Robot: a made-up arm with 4 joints.
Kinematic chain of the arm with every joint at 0, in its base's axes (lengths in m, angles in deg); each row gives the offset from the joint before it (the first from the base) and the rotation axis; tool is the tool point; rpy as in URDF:
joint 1: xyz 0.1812 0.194 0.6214 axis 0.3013 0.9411 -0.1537
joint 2: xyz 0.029 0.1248 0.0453 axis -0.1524 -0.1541 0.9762
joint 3: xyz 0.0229 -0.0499 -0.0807 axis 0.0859 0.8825 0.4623
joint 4: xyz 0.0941 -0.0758 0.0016 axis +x
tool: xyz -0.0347 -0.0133 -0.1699 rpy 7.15 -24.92 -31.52
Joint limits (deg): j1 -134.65..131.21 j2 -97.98..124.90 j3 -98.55..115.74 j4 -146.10..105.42
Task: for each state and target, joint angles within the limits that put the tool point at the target. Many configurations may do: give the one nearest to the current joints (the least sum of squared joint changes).
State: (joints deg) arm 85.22 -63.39 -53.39 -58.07
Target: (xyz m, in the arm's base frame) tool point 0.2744 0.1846 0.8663
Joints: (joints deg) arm 110.65 -62.26 -58.26 -95.54
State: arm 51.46 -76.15 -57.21 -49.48
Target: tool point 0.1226 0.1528 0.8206
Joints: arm 113.17 -54.91 -75.88 -37.95
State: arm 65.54 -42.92 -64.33 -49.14
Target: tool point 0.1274 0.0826 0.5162
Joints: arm 43.20 -19.78 -82.19 -14.80
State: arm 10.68 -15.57 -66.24 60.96
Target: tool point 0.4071 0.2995 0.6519
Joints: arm -16.18 26.99 -73.55 38.13
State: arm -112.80 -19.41 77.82 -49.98
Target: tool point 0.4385 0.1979 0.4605
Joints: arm -107.99 -71.44 88.21 -35.68
